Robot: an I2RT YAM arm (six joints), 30 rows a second.
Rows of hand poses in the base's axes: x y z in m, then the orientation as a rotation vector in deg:
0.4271, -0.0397, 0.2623, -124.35, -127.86, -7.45
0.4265, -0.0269, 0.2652, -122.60, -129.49, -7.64
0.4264, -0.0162, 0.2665, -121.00, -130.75, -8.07
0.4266, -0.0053, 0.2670, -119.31, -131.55, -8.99
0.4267, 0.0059, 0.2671, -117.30, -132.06, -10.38
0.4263, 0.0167, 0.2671, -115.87, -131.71, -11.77
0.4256, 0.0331, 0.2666, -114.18, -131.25, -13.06
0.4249, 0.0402, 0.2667, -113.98, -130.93, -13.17
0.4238, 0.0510, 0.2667, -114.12, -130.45, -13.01
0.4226, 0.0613, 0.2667, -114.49, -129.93, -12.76
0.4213, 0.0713, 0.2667, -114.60, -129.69, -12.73
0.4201, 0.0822, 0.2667, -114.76, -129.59, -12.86
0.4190, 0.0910, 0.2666, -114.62, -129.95, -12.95
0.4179, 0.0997, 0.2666, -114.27, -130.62, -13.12
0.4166, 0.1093, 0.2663, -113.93, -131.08, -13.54
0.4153, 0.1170, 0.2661, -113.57, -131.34, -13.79
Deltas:
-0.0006, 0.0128, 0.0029, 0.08, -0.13, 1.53
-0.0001, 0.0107, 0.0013, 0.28, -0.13, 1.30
0.0002, 0.0109, 0.0005, 0.77, -0.09, 1.16
0.0001, 0.0112, 0.0001, 1.26, -0.03, 1.21
-0.0004, 0.0108, 0.0000, 1.44, 0.17, 0.58
-0.0007, 0.0164, -0.0005, 1.57, 0.38, 0.69
-0.0007, 0.0071, 0.0001, 0.31, 0.22, -0.02
-0.0011, 0.0108, 0.0000, 0.12, 0.30, -0.25
-0.0012, 0.0103, 0.0000, -0.01, 0.26, -0.39
-0.0013, 0.0100, 0.0000, 0.06, 0.11, -0.15
-0.0012, 0.0109, 0.0000, 0.04, -0.07, -0.13
-0.0011, 0.0088, -0.0001, -0.08, -0.19, 0.21
-0.0011, 0.0087, 0.0000, -0.12, -0.32, 0.44
-0.0013, 0.0096, -0.0003, 0.10, -0.33, 0.34
-0.0013, 0.0077, -0.0002, 0.13, -0.12, 0.28

